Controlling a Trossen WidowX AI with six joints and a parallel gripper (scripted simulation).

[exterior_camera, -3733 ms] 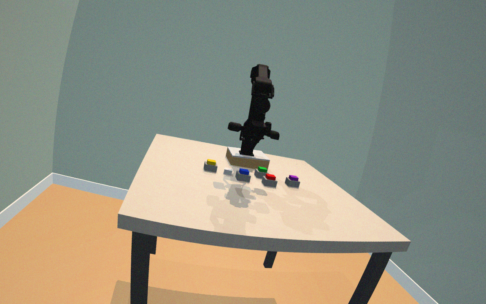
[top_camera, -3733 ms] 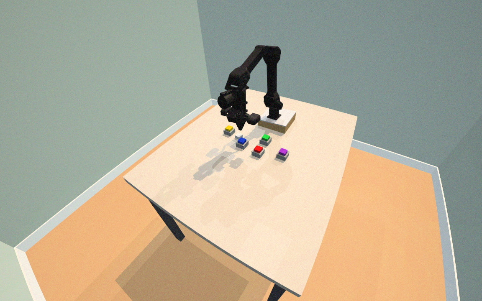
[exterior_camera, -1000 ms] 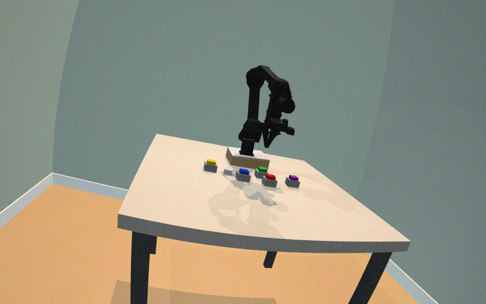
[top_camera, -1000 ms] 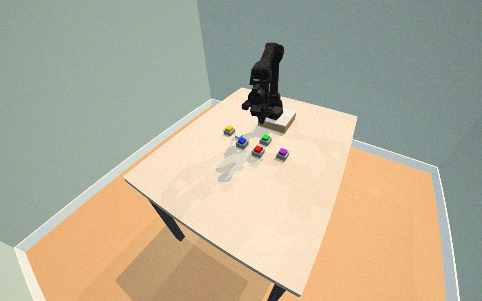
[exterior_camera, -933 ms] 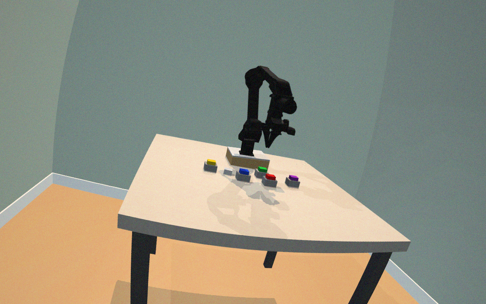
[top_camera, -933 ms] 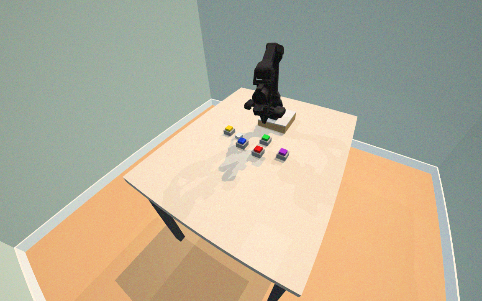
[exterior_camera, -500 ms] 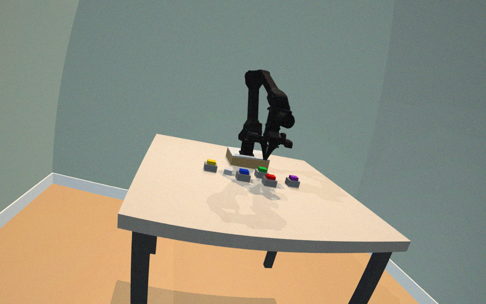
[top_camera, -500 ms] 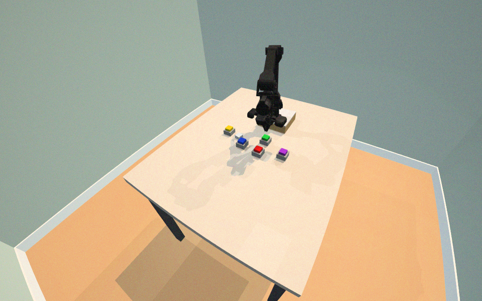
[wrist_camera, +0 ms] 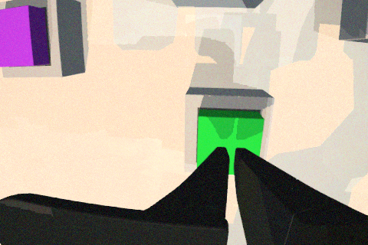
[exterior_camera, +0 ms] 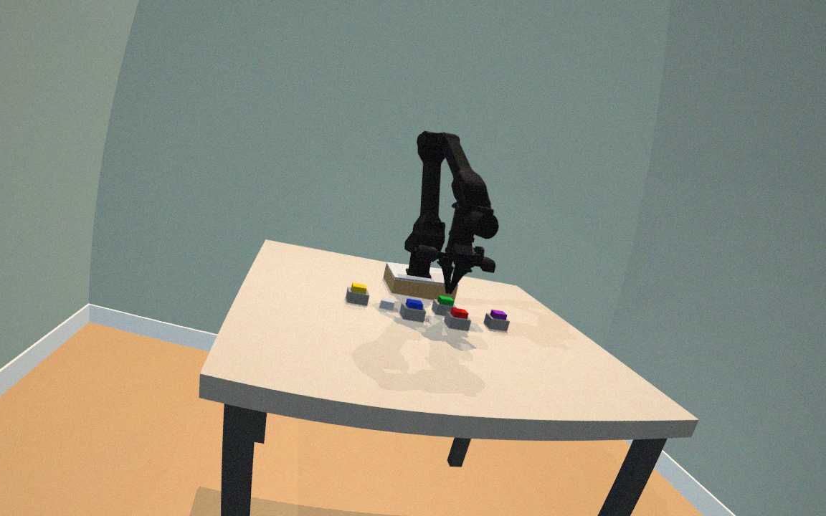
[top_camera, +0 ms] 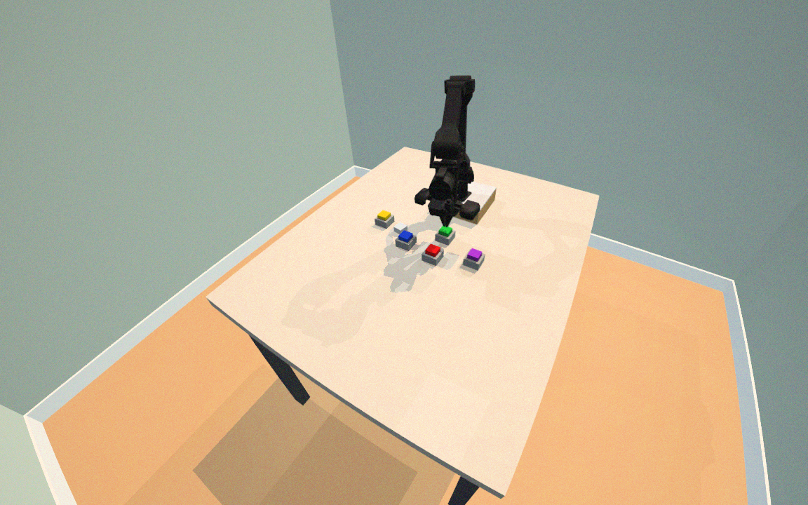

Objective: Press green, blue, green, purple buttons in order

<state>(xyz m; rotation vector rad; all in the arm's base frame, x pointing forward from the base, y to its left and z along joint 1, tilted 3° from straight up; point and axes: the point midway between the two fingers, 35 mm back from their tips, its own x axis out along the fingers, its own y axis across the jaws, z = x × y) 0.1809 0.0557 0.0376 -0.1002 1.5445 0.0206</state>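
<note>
Right now the green button is 2 cm below my gripper tip. Round my gripper tip: blue button (9 cm to the right, 9 cm ahead, 2 cm below); then red button (10 cm ahead, 2 cm to the left, 2 cm below); then purple button (12 cm to the left, 4 cm ahead, 2 cm below).
</note>
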